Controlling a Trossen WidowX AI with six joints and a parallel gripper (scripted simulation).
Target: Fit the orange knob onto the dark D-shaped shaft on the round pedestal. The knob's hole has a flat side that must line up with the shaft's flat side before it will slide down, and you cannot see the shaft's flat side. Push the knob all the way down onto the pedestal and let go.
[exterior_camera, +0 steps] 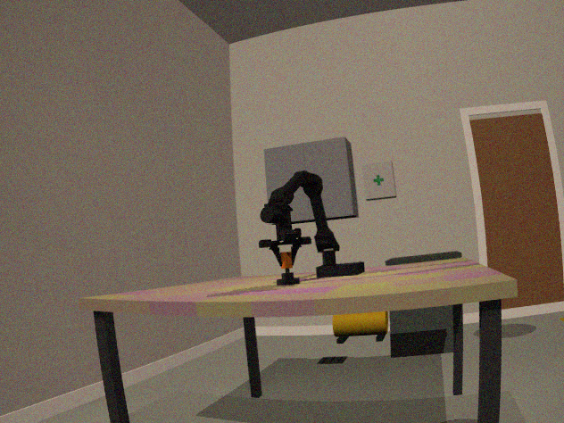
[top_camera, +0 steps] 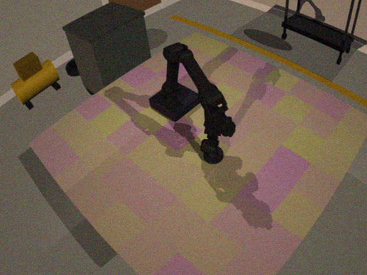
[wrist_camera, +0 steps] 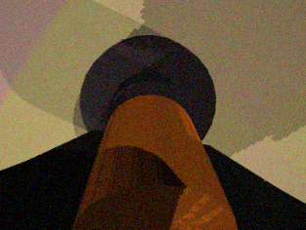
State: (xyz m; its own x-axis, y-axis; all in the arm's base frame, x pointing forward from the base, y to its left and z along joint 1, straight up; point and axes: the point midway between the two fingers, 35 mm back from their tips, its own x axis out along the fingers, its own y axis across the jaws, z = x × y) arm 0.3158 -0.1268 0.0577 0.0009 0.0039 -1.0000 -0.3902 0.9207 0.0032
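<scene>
My gripper tip is now 20 mm below the orange knob. From my gripper tip the other things lie so: D-shaped shaft 40 mm below.
</scene>
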